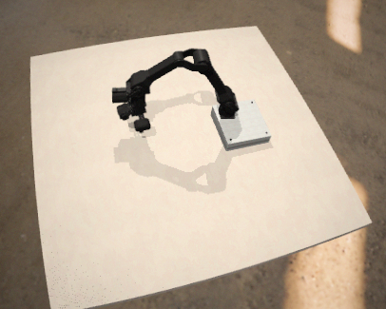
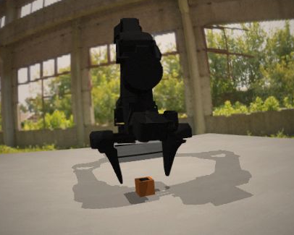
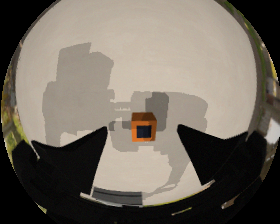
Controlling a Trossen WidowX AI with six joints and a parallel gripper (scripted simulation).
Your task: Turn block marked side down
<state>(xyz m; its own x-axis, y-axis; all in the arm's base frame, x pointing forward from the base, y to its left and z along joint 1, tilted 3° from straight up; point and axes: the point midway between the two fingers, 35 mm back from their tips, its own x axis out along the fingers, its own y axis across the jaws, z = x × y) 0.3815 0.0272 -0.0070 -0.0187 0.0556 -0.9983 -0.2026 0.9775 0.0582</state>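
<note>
The orange block lies 1 cm below my gripper tip.
</note>
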